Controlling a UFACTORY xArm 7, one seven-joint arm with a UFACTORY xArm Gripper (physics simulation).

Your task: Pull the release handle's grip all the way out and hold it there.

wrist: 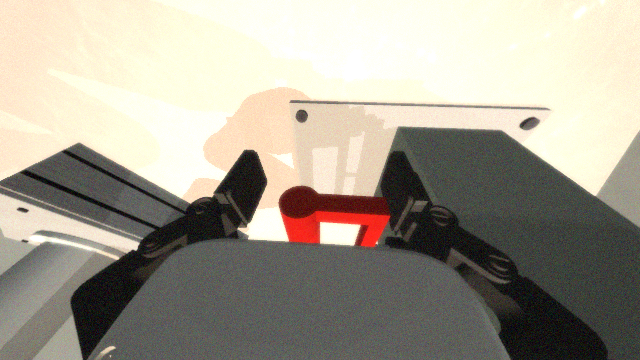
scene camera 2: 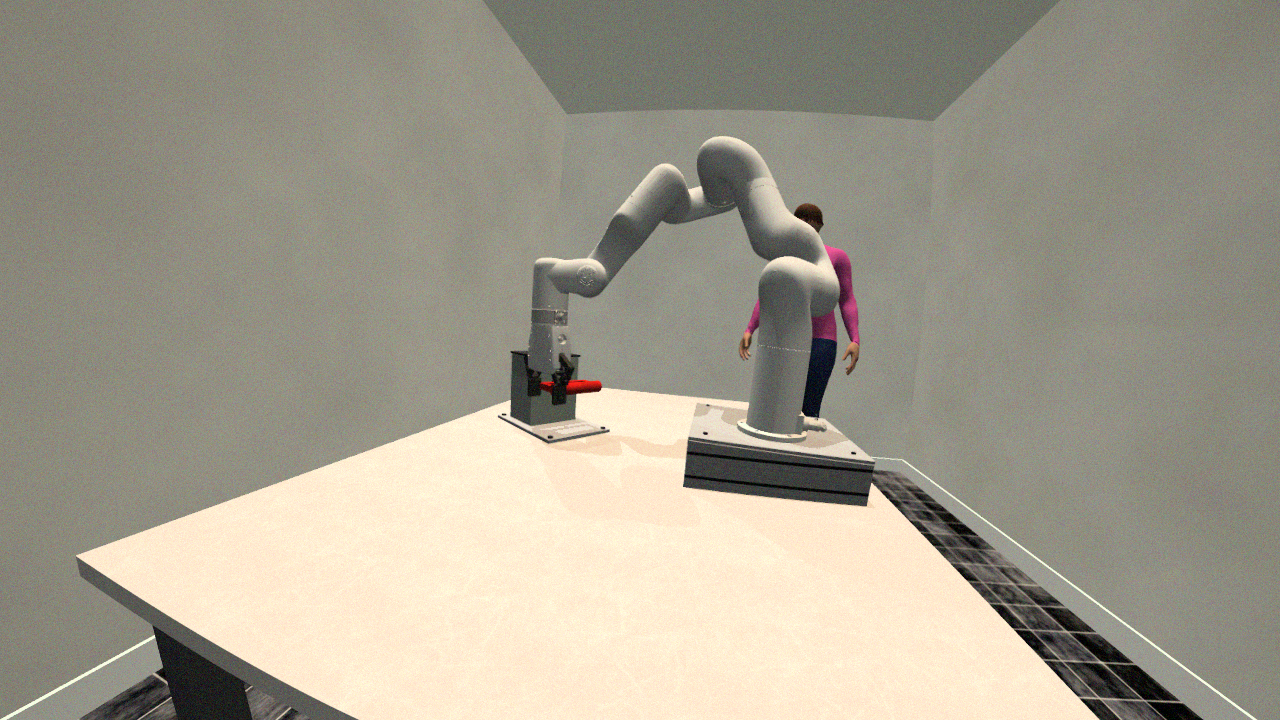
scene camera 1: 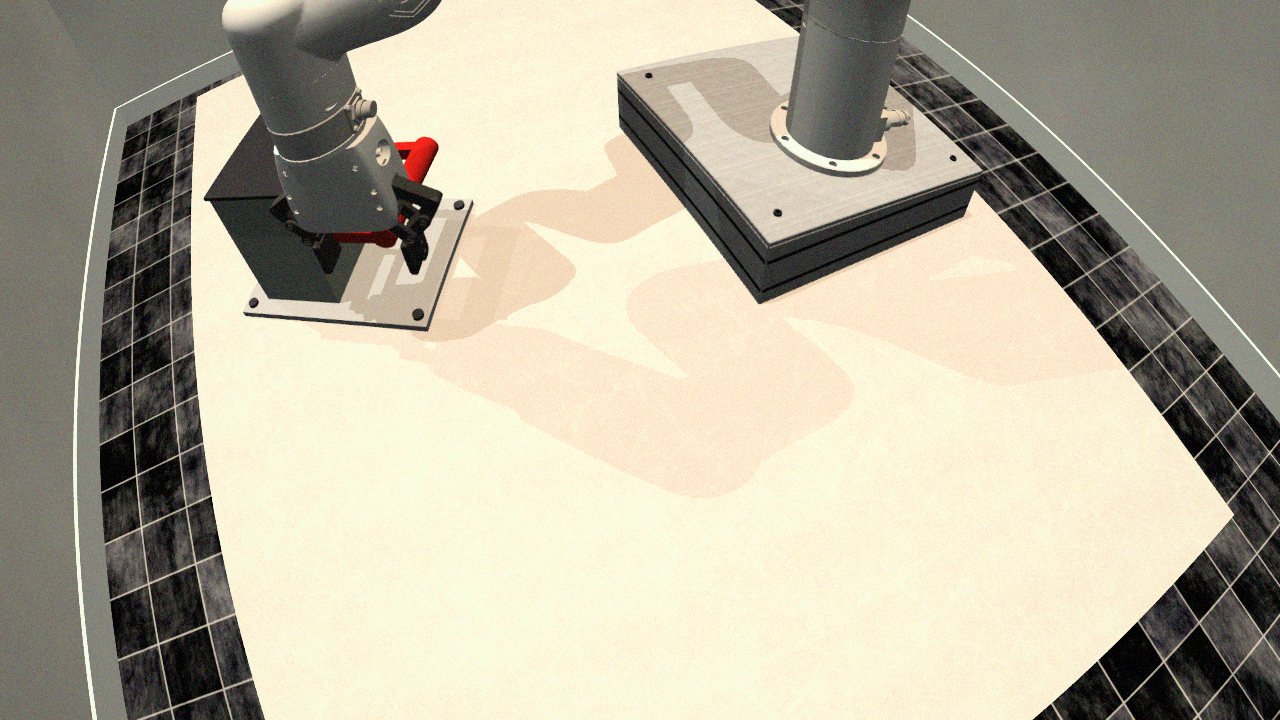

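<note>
The red release handle [scene camera 1: 422, 159] [scene camera 2: 586, 386] [wrist: 300, 215] is a rectangular frame with a round grip bar, at the side of a dark grey box [scene camera 1: 268, 241] [scene camera 2: 546, 413] [wrist: 525, 200]. The box stands on a pale bolted plate [scene camera 1: 375, 315] [scene camera 2: 563, 433] [wrist: 425, 117]. My gripper [scene camera 1: 372, 264] [scene camera 2: 546, 395] [wrist: 322, 167] is open and points down over the handle. In the wrist view, the grip bar lies between the spread fingers, apart from the left finger; the right finger is close to the box and the handle's inner side. My palm hides the handle's near end.
The arm's base block [scene camera 1: 859, 250] [scene camera 2: 778, 474] [wrist: 100, 185] stands on the same table [scene camera 1: 626, 582] [scene camera 2: 572, 573], on the grip side of the handle. A person in a pink top [scene camera 2: 841, 268] stands behind the arm in scene camera 2.
</note>
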